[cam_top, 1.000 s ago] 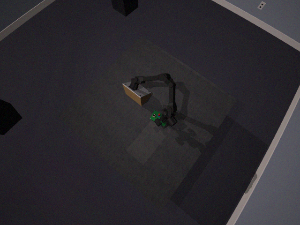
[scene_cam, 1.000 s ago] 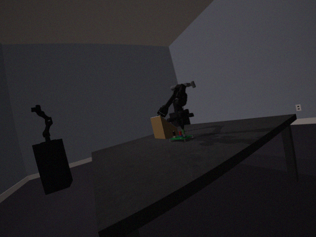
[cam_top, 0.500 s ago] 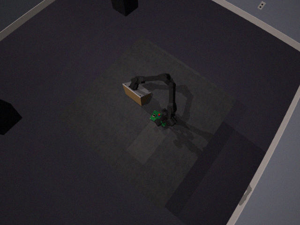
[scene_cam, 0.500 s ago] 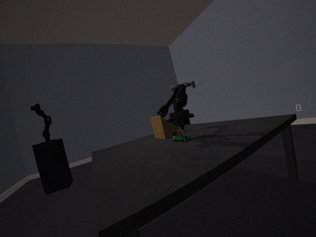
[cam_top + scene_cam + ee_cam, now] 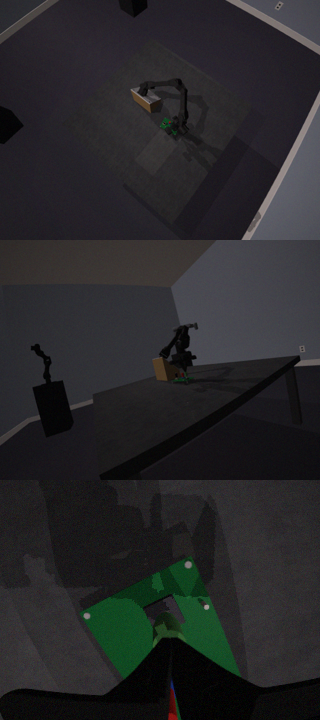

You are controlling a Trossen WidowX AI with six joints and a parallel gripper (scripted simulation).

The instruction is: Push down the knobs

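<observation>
The green knob is 1 cm below my gripper tip. From my gripper tip the other things lie so: potentiometer with knob 3 cm below.
</observation>
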